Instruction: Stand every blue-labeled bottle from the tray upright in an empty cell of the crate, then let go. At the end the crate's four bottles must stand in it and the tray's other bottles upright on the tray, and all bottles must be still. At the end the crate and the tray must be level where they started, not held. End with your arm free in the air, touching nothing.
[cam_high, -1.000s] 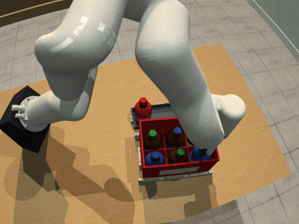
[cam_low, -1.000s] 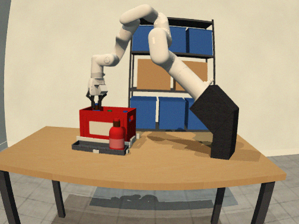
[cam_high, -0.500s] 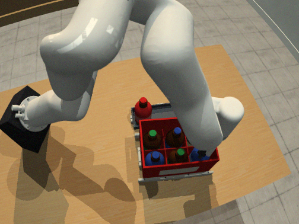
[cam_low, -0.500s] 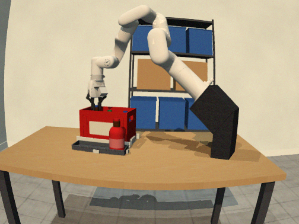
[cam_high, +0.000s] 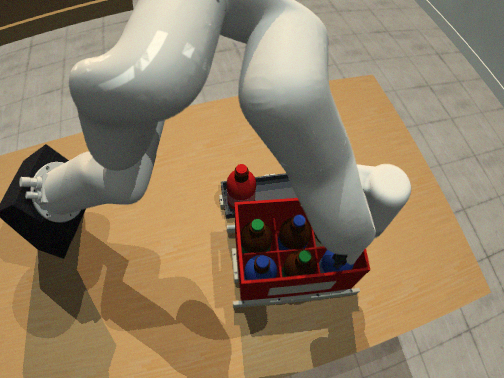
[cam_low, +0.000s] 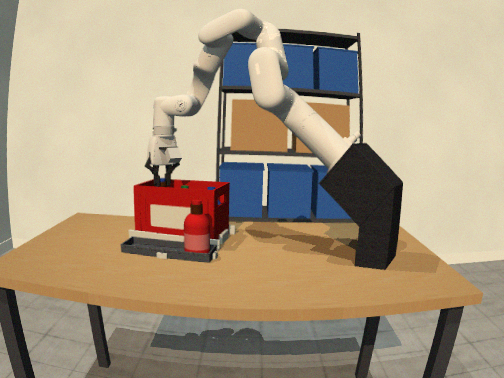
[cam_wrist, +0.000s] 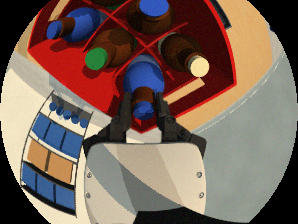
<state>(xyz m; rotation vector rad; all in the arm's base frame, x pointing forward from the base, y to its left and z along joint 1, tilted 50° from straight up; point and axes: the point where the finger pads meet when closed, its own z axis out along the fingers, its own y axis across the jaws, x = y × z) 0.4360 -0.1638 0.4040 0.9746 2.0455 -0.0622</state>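
My gripper is now 7 cm past the red crate, 7 cm to the right of it and 9 cm above it. From my hand the other things lie so: red-labeled bottle (10 cm behind, 29 cm to the left, 9 cm below); then dark tray (1 cm behind, 26 cm to the left, 17 cm below).
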